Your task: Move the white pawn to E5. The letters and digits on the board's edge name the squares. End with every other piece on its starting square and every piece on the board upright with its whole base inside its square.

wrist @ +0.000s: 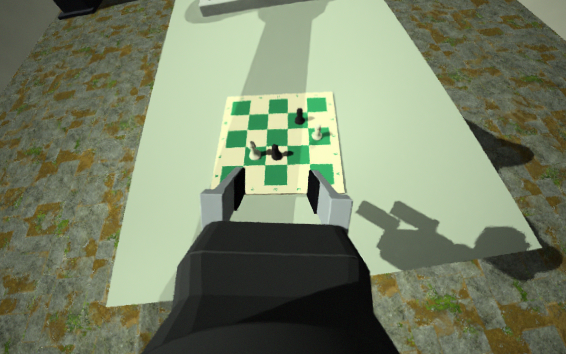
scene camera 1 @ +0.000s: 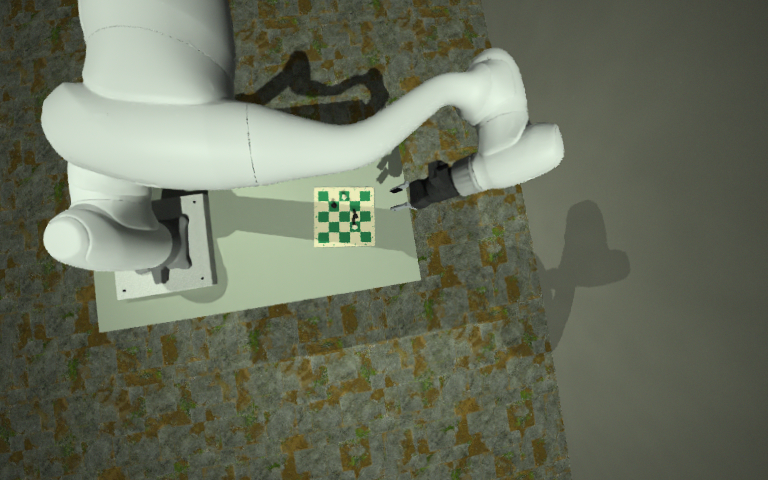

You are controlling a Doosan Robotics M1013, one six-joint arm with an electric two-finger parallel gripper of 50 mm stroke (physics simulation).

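Pixels of known places: gripper, fingertip midpoint: (wrist: 276, 181) (scene camera 1: 392, 200); arm's base at its link origin: (scene camera 1: 163, 245).
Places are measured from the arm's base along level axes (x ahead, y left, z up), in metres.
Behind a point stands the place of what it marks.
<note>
A chessboard (scene camera 1: 316, 221) {x 0.521, y 0.031, z -0.023 m} (wrist: 220, 175) {x 0.690, y -0.064, z -0.023 m} lies on the pale sheet. A small white piece that looks like the pawn (scene camera 1: 344, 196) {x 0.633, y 0.106, z 0.006 m} (wrist: 317, 133) {x 0.634, y 0.110, z -0.010 m} stands upright on C1. A taller white piece (scene camera 1: 355, 227) {x 0.660, y -0.007, z -0.009 m} (wrist: 254, 151) {x 0.661, y 0.000, z -0.005 m} stands on B4, close to a black piece (scene camera 1: 355, 215) {x 0.665, y 0.033, z 0.007 m} (wrist: 276, 152) {x 0.665, y 0.036, z -0.008 m} on B3. Another black piece (scene camera 1: 333, 204) {x 0.592, y 0.080, z 0.007 m} (wrist: 299, 116) {x 0.593, y 0.083, z -0.008 m} stands on D2. The green square E5 (scene camera 1: 323, 237) {x 0.541, y -0.030, z -0.023 m} (wrist: 241, 107) {x 0.540, y -0.030, z -0.023 m} bears no piece. My gripper (scene camera 1: 391, 199) {x 0.785, y 0.045, z 0.136 m} (wrist: 276, 181) {x 0.785, y 0.045, z 0.136 m} is open and empty, tilted, beyond the board's row A edge and above the sheet. Its fingers partly hide row A in the wrist view.
The pale sheet (scene camera 1: 271, 271) (wrist: 190, 80) lies under the board. The arm's base plate (scene camera 1: 198, 243) {x 0.118, y -0.007, z 0.001 m} (wrist: 240, 7) {x 0.150, y -0.040, z -0.020 m} is at the sheet's far end from the gripper. The arm (scene camera 1: 317, 141) {x 0.644, y 0.039, z 0.527 m} passes over the sheet's upper edge in the scene view. Gripper shadows fall beside the board.
</note>
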